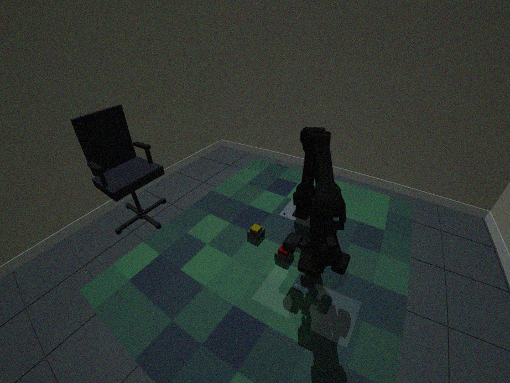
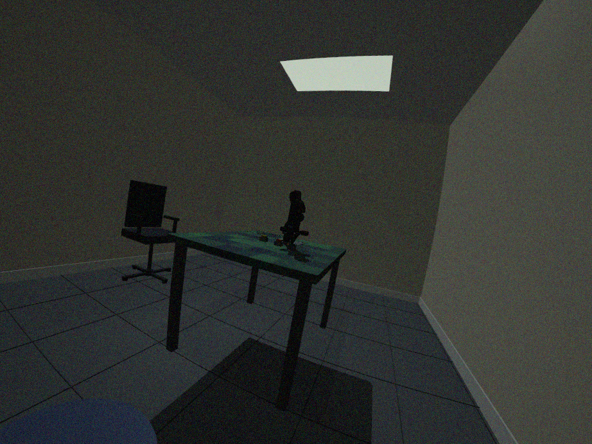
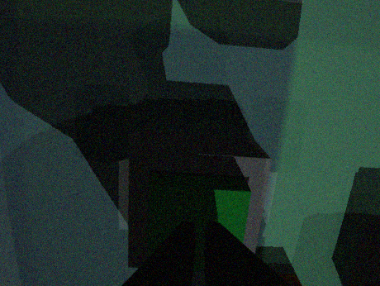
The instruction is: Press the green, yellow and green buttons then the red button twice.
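The green button is 1 cm below my gripper tip. Round my gripper tip: red button: 11 cm to the right, 3 cm behind; then yellow button: 25 cm to the right, 6 cm behind; then orange button: 6 cm behind, 4 cm to the right, 3 cm below.
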